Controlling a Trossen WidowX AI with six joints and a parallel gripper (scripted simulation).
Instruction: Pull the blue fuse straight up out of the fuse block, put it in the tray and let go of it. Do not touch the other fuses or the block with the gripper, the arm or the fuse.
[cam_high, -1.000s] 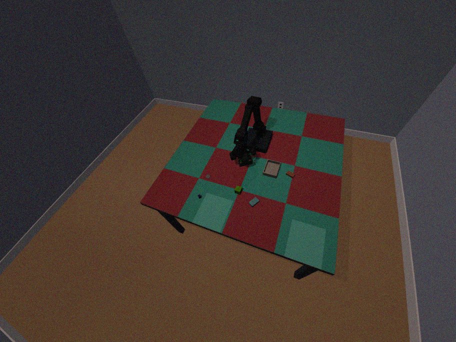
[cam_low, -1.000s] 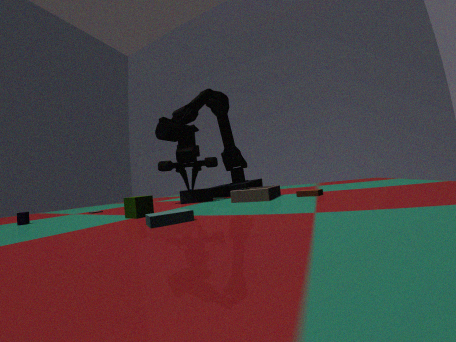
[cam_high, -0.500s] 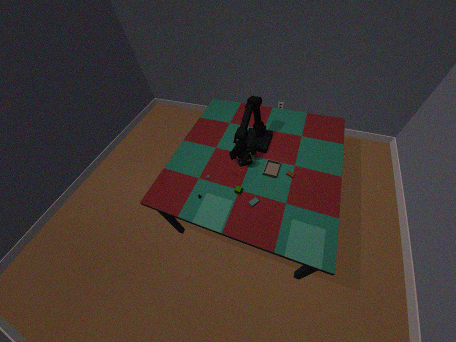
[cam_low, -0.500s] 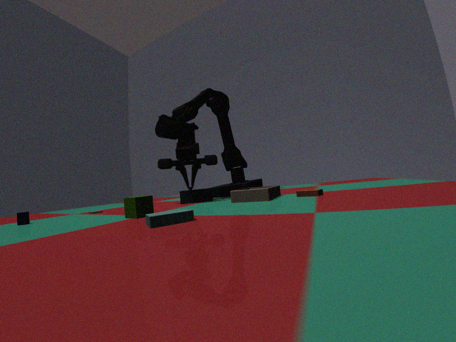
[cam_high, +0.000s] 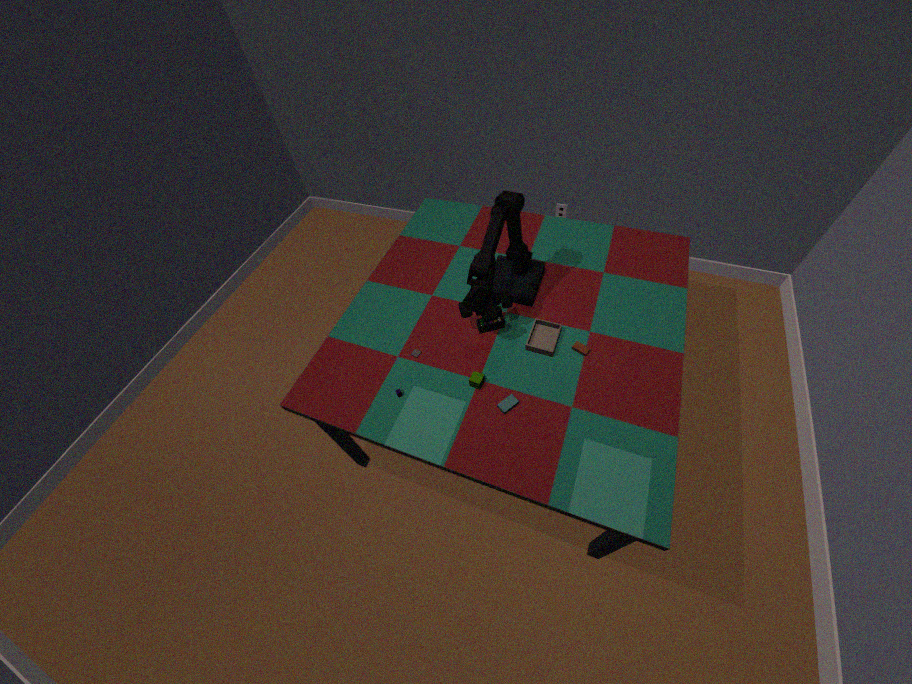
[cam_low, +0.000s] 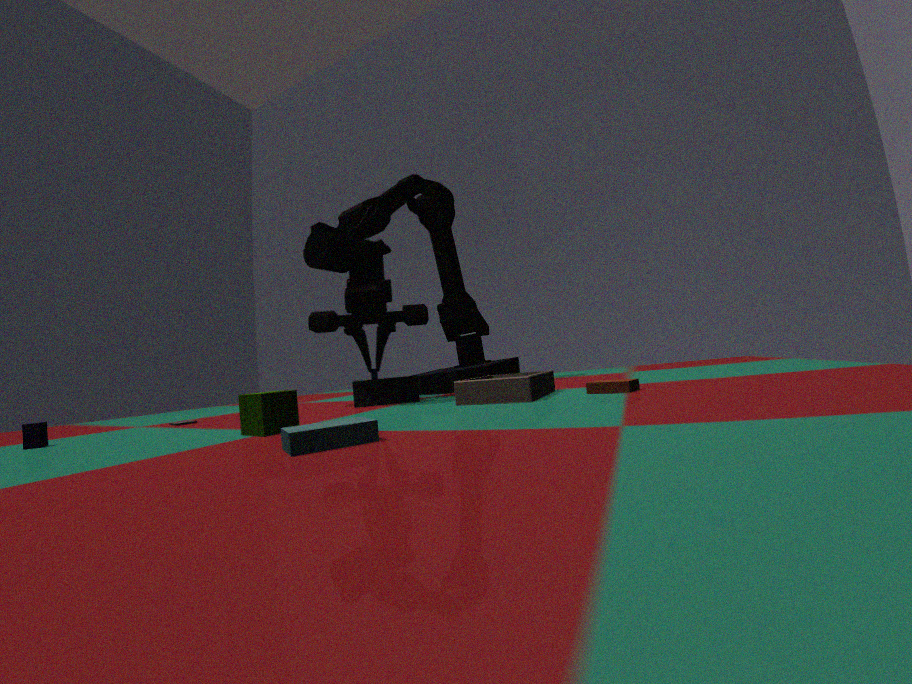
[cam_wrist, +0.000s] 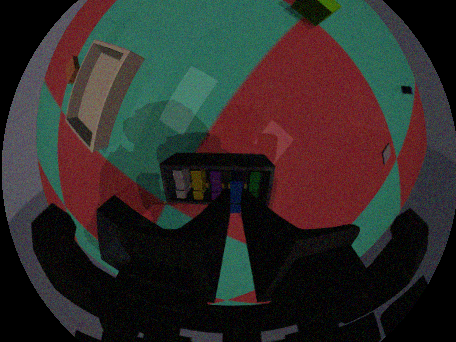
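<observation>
The tan tray lies 220 mm to the left of my gripper tip, 50 mm below it and 40 mm behind it. From my gripper tip the other things lie so: green cube 230 mm ahead, 80 mm to the left, 30 mm below; small grey piece 220 mm ahead, 190 mm to the right, 50 mm below; blue fuse 10 mm below.
</observation>
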